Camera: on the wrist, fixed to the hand. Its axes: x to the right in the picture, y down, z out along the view.
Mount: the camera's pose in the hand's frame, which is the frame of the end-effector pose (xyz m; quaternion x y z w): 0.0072 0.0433 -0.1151 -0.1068 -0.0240 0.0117 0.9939
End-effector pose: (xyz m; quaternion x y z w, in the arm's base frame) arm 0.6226 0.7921 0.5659 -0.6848 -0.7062 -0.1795 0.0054
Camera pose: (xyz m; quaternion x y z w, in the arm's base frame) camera 0.6367 0.7689 0.6861 0.6938 0.6749 0.2373 0.0826
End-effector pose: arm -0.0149 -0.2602 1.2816 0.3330 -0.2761 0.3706 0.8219
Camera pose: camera -0.0213 -0.1488 1.2295 0.2489 -0.3376 0.3405 0.8415
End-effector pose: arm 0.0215 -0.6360 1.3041 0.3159 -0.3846 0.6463 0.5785
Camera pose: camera -0.0181 -0.5346 1.2465 0.2632 -0.4689 0.6005 0.5919
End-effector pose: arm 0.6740 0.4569 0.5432 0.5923 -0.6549 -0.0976 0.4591
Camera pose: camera 0.7277 0.5106 0.6402 0.5297 -0.6584 -0.1758 0.5050
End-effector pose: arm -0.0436 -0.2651 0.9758 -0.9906 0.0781 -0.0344 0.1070
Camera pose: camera -0.0527 -0.3318 1.0790 -0.9959 0.0903 -0.0008 0.0028
